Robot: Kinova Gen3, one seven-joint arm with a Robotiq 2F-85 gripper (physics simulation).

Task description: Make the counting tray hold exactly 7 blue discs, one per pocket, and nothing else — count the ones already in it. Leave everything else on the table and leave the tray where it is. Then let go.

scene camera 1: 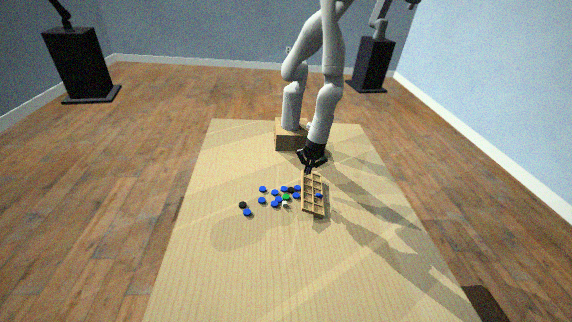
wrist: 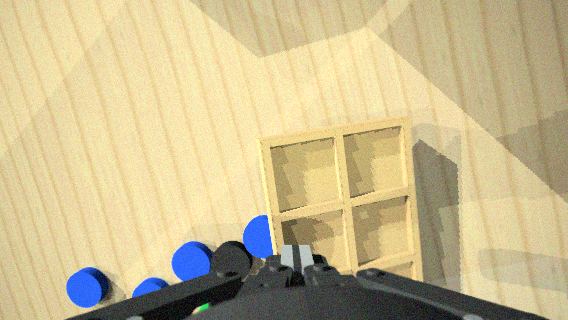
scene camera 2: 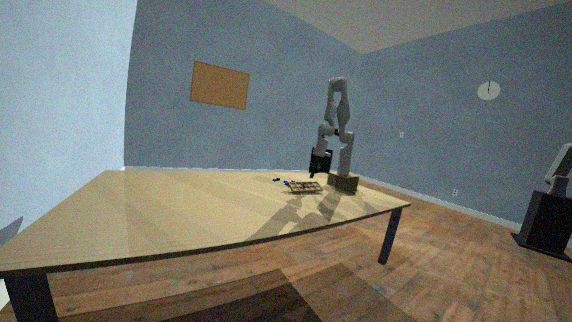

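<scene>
The wooden counting tray (scene camera 1: 313,213) (scene camera 2: 306,192) (wrist: 300,137) has two columns of pockets. One blue disc (scene camera 1: 318,195) shows in its right column. Several blue discs are on the table left of it, such as one (scene camera 1: 263,189), one (scene camera 1: 274,192) and one (scene camera 1: 247,212). Another blue disc (scene camera 1: 297,188) (wrist: 258,236) is right at the tray's left wall, which partly covers it in the wrist view. My gripper (scene camera 1: 307,170) (scene camera 2: 312,175) (wrist: 295,265) is shut and empty, above the tray's robot-side end. The pockets nearest the robot look empty; the wrist view's lower part is hidden by the gripper.
A black disc (scene camera 1: 291,190) (wrist: 231,257), a green disc (scene camera 1: 286,197) and a small white block (scene camera 1: 285,204) lie among the blue discs. Another black disc (scene camera 1: 242,205) lies farther left. The arm's wooden base block (scene camera 1: 287,141) (scene camera 2: 343,183) stands behind the tray.
</scene>
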